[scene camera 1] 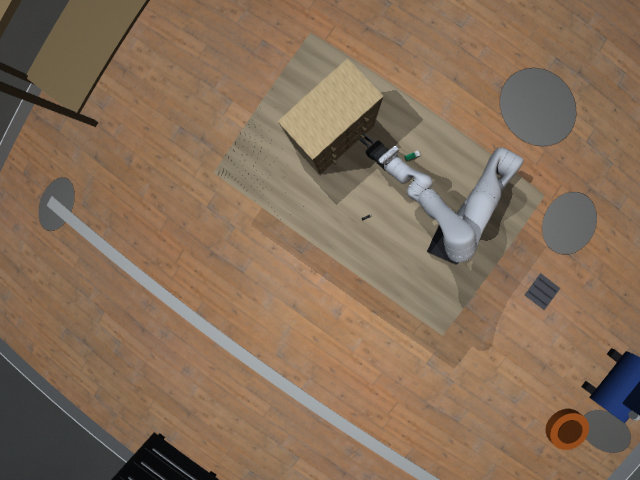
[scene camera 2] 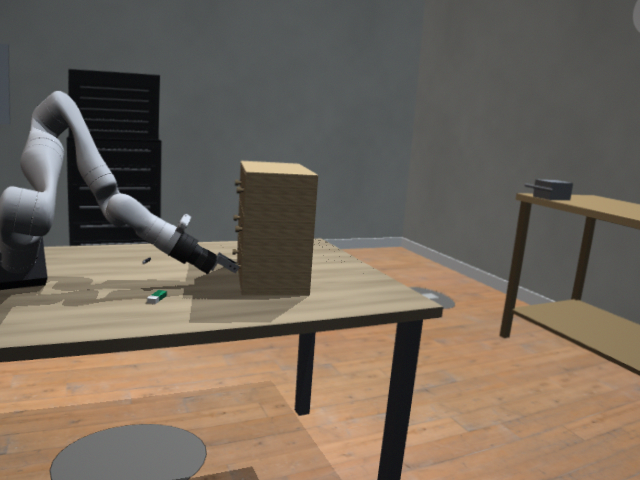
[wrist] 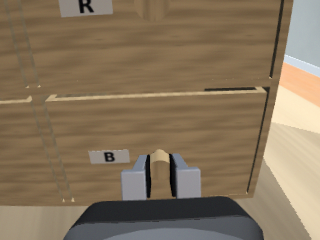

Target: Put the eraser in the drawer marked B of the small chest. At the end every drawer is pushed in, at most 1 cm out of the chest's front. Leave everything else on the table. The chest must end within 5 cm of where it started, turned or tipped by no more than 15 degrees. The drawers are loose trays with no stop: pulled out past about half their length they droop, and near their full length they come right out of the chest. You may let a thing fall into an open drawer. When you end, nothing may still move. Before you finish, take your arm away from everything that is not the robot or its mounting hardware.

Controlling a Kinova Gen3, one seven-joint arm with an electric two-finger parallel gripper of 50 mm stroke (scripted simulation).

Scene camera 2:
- my gripper: 237, 268
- wooden chest: 279, 218
